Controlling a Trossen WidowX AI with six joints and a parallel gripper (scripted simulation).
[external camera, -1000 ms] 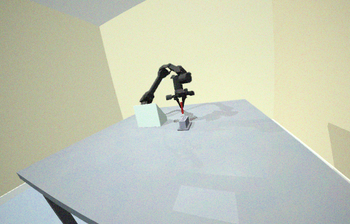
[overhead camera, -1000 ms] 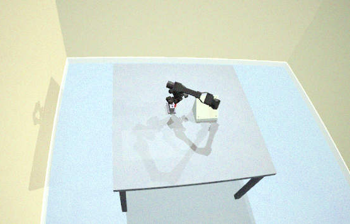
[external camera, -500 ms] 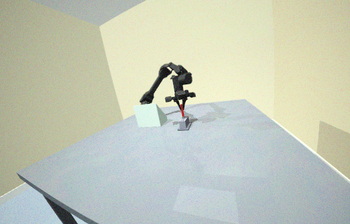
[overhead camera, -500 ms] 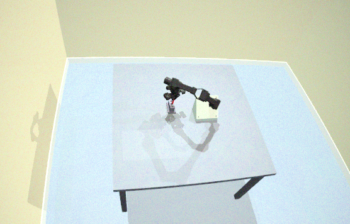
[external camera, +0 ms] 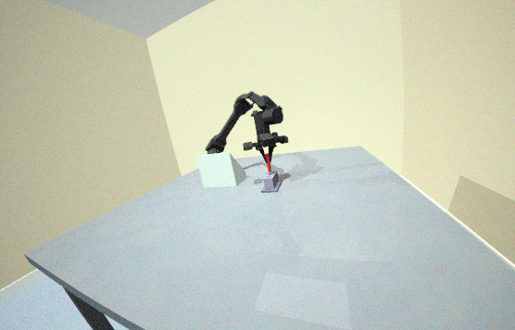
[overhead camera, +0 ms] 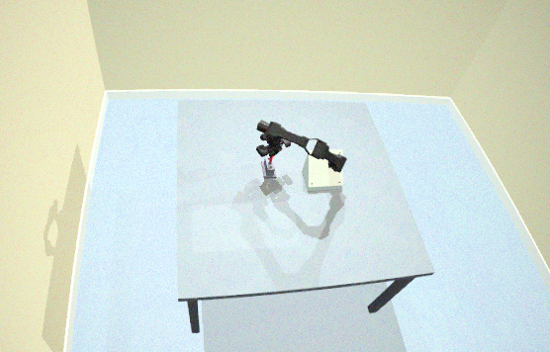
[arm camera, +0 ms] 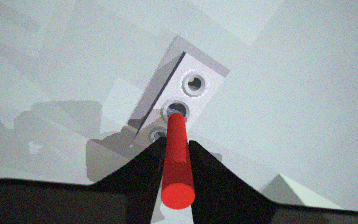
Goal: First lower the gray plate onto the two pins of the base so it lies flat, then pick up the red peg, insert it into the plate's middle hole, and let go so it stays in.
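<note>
Right now my gripper tip is right at the red peg. Also, from my gripper tip: base 10 cm below; then gray plate 7 cm below.
</note>
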